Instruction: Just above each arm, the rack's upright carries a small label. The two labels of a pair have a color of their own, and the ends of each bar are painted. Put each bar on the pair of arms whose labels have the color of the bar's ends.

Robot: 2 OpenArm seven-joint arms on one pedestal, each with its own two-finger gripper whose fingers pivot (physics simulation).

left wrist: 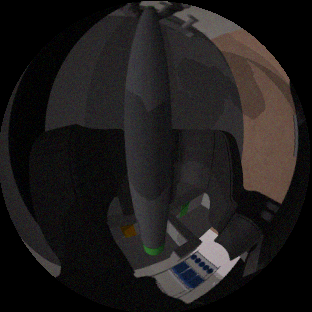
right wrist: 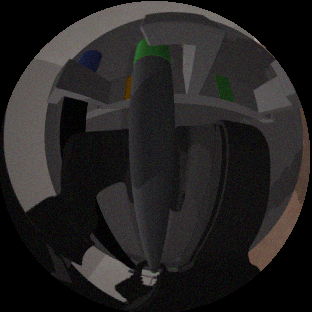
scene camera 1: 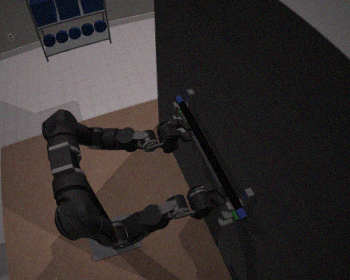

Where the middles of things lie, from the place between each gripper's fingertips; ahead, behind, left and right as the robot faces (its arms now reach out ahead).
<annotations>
I see the black bar [scene camera 1: 218, 170] 2 cm behind my right hand, 13 cm to the left of it and 7 cm above it.
Right now the black bar is 15 cm to the right of my left hand, 7 cm above it and 2 cm behind it.
</annotations>
